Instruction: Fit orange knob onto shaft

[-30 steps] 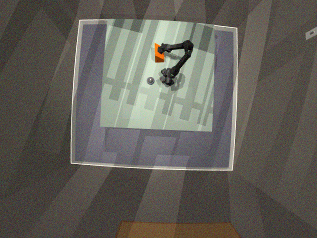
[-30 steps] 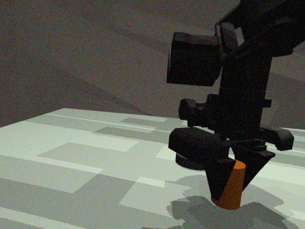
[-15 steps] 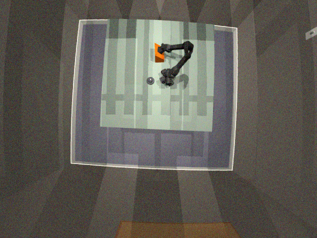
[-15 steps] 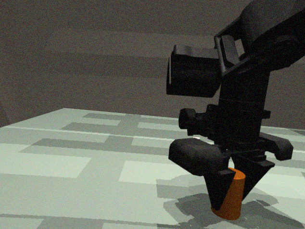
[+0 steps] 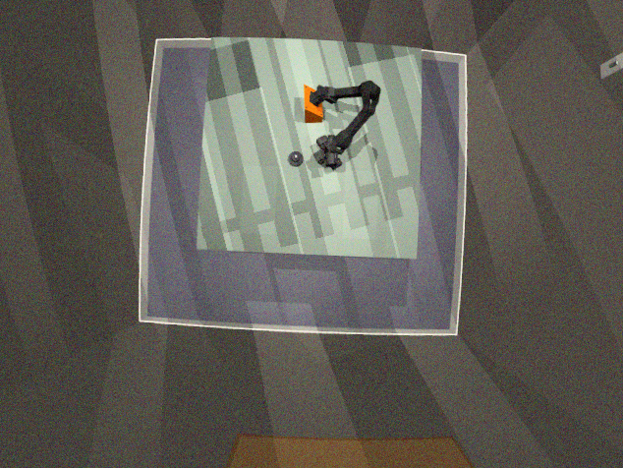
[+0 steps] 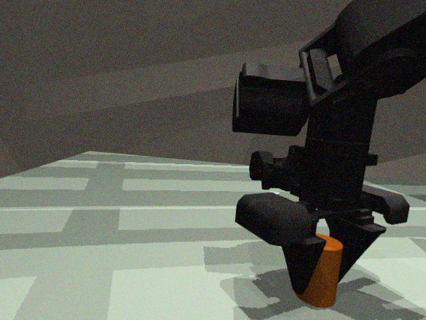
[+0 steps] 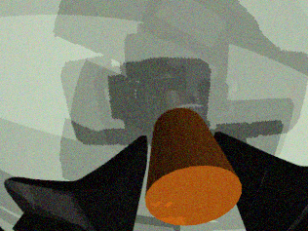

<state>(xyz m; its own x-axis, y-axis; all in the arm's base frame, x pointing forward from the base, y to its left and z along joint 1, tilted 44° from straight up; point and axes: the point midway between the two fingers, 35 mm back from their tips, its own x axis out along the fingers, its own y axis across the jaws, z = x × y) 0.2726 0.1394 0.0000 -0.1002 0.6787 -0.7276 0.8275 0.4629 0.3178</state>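
Now: the orange knob 3 cm above my gripper tip. Also, from my gripper tip: round pedestal: 18 cm to the right, 2 cm ahead, 2 cm above.
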